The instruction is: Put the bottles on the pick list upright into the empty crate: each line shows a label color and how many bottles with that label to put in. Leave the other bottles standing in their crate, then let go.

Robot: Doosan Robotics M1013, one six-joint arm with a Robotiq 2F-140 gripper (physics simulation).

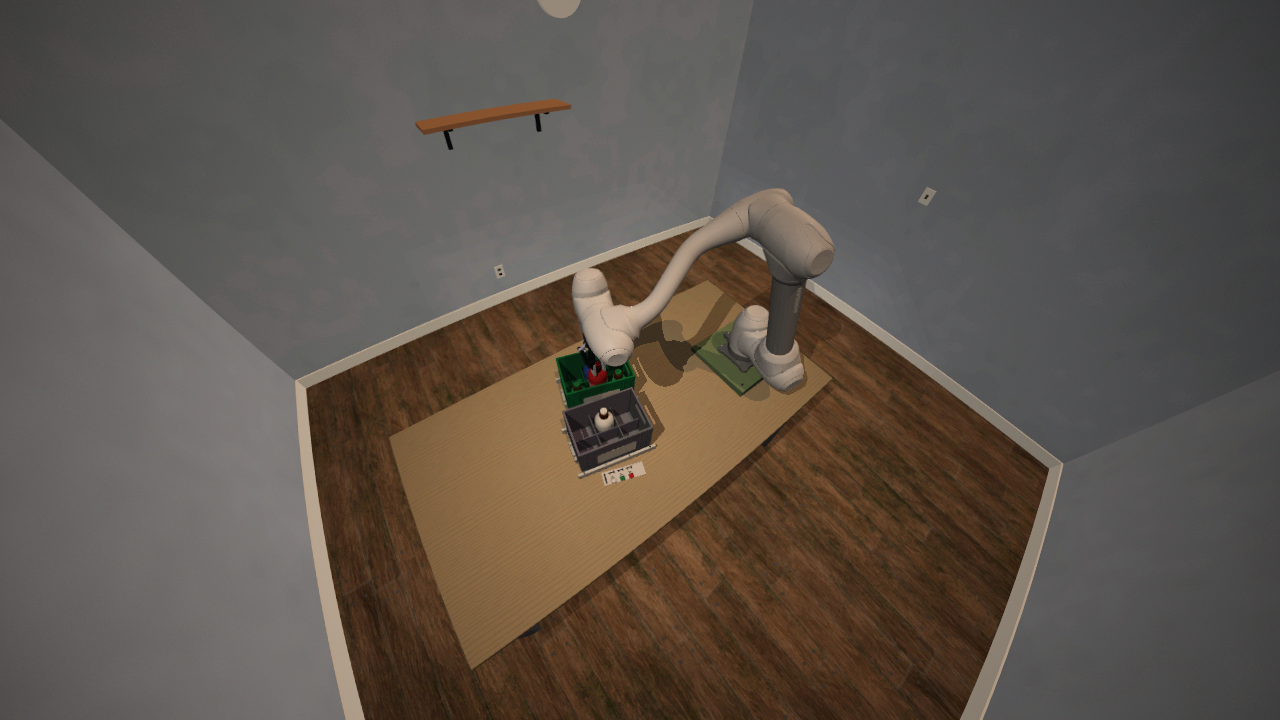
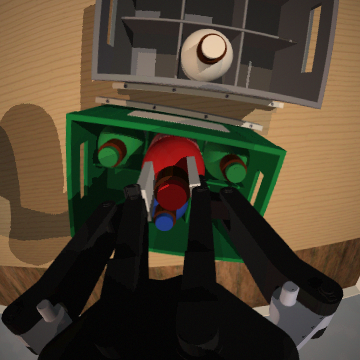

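Pixels of known places: gripper, between the fingertips: (image 1: 598,371) (image 2: 170,171); arm's base, origin of its link: (image 1: 743,352).
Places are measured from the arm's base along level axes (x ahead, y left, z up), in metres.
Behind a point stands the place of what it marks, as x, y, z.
Observation:
My gripper (image 1: 587,351) @[0.697, -0.158, 0.180] (image 2: 170,171) @[0.697, -0.158, 0.180] is shut on the neck of a red-label bottle (image 1: 597,377) @[0.711, -0.143, 0.168] (image 2: 175,152) @[0.703, -0.142, 0.171], held upright and raised over the green crate (image 1: 604,392) @[0.698, -0.121, 0.084] (image 2: 255,145) @[0.798, -0.150, 0.135]. In that crate, one green-capped bottle (image 1: 576,386) (image 2: 111,154) stands at the left and another (image 1: 617,374) (image 2: 235,170) at the right; a blue-capped bottle (image 2: 164,221) @[0.676, -0.257, 0.123] is partly hidden behind the red one. A white bottle (image 1: 604,420) @[0.762, -0.016, 0.085] (image 2: 200,69) @[0.742, -0.056, 0.080] stands in the grey crate (image 1: 586,457) @[0.892, 0.080, 0.102] (image 2: 295,91) @[0.879, -0.088, 0.075], in the middle compartment of the row beside the green crate. The pick list (image 1: 623,473) @[0.790, 0.154, -0.039] shows white, green and red marks; its counts are unreadable.
The two crates stand side by side on the wooden table (image 1: 510,501) @[1.185, 0.021, -0.040] (image 2: 325,200) @[1.053, -0.348, -0.040], with metal strips (image 2: 175,90) @[0.704, -0.081, -0.010] between them. The arm's base stands on a green plate (image 1: 736,383) @[0.155, 0.108, -0.006] at the right. A wooden shelf (image 1: 492,115) hangs on the wall.

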